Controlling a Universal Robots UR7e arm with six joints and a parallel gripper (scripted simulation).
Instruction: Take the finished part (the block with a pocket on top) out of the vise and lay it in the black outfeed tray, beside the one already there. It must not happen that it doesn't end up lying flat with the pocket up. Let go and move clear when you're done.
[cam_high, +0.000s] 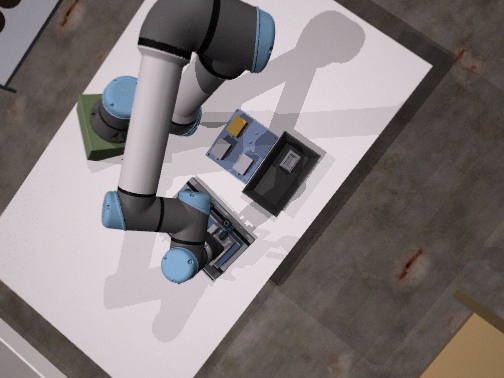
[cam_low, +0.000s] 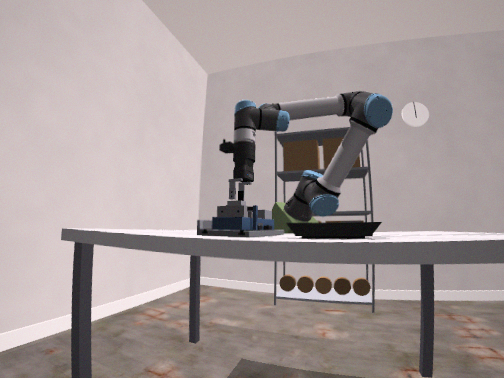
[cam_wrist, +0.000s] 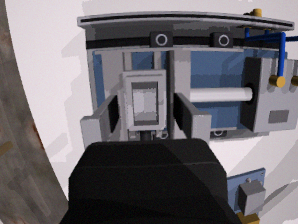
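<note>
Right now the blue vise is 70 mm behind my hand, 10 mm to the right of it and 100 mm below it. Also, from my hand: grey block 140 mm behind, 230 mm to the left, 110 mm below; blue fixture plate 200 mm behind, 260 mm to the left, 130 mm below; brass block 250 mm behind, 290 mm to the left, 110 mm below.
</note>
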